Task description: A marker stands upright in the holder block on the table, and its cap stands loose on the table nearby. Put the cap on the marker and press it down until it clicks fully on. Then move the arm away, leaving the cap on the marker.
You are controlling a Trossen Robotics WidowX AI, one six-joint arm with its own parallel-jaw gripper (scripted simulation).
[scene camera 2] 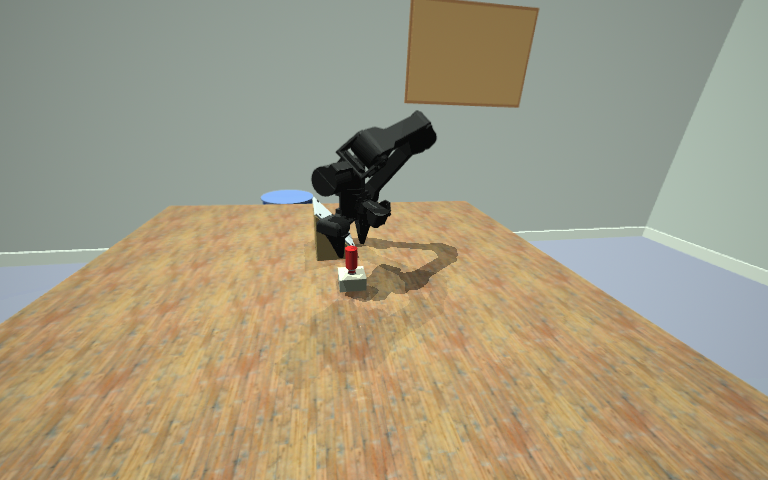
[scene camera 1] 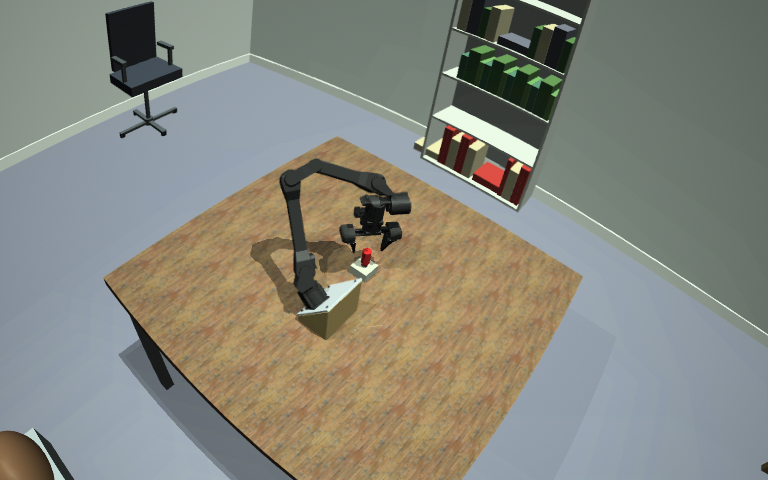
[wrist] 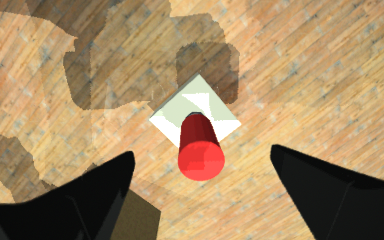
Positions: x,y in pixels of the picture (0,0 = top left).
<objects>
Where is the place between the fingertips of my gripper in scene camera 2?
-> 351,250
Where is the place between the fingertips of my gripper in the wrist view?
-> At 203,154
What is my gripper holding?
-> Nothing.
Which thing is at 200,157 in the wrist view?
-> A marker cap.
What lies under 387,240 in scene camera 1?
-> My gripper.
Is my gripper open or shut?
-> Open.
</objects>
